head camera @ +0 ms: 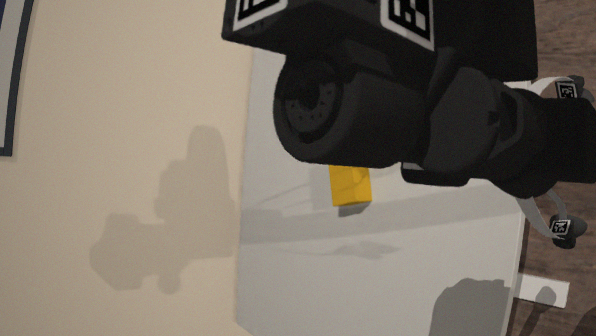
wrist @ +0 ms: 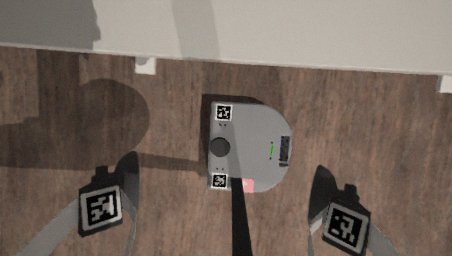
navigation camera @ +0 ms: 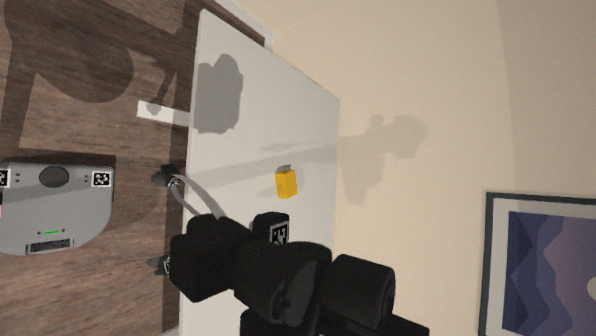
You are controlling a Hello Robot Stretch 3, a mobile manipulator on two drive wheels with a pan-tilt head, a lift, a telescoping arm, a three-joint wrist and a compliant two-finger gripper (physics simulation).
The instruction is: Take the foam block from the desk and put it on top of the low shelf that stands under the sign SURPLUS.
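Pixels of known places: gripper, fingertip midpoint: point(navigation camera: 159, 217); robot's base at its link origin: point(navigation camera: 54, 176).
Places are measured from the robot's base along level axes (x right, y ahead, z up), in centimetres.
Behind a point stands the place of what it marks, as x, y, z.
Note:
The yellow foam block point(head camera: 345, 186) @(55.9, 3.1, 76.5) point(navigation camera: 286, 184) @(54.6, 1.9, 76.5) lies on the light grey desk point(head camera: 320, 295) @(64.8, 27.5, 72.0) point(navigation camera: 270, 95) @(48.9, 32.6, 72.0) point(wrist: 310, 30). The dark wrist hides part of it in the head view. My gripper point(head camera: 571, 159) @(12.3, -2.2, 87.0) point(navigation camera: 160, 220) @(12.3, -2.2, 87.0) point(wrist: 225, 178) @(12.3, -2.2, 87.0) is open and empty, its fingertips wide apart. The fingers point away from the wall and out past the desk's long edge, above the floor. The block is behind them, toward the wall, and does not show in the wrist view. The low shelf and the sign SURPLUS do not show.
My grey base point(navigation camera: 75, 210) @(6.0, -11.8, 16.0) point(wrist: 255, 120) stands on the wood floor point(navigation camera: 100, 300) @(16.1, -56.9, 0.0) point(wrist: 370, 130) beside the desk. The beige wall point(head camera: 125, 85) @(104.1, -17.3, 106.8) point(navigation camera: 425, 60) @(105.9, 60.9, 112.8) runs along the desk's far side, with a framed picture point(navigation camera: 540, 270) @(101.6, -22.7, 149.8) on it. White desk feet point(head camera: 542, 290) point(navigation camera: 162, 113) stick out at floor level.

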